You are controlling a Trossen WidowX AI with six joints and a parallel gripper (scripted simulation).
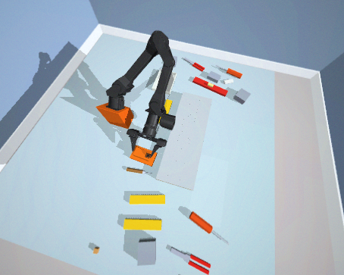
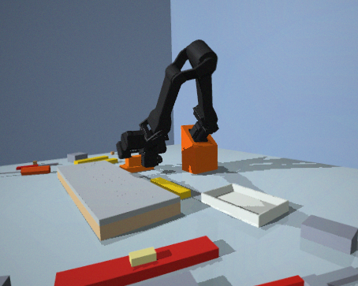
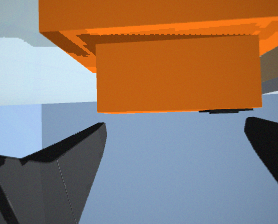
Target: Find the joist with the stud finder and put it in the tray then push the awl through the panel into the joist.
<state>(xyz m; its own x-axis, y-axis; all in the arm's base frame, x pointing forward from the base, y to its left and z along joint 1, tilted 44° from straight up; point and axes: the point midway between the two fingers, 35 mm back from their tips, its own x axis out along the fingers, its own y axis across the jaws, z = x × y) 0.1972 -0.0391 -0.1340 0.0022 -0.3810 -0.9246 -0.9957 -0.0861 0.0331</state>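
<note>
Now: gripper tip 2 cm above the orange stud finder, 1 cm to the right of it and 1 cm short of it. Round my gripper tip: brown-handled awl: 7 cm to the right, 6 cm below, 2 cm ahead; then red level: 57 cm to the left, 19 cm ahead, 5 cm below; then white tray: 49 cm to the left, 9 cm behind, 5 cm below.
</note>
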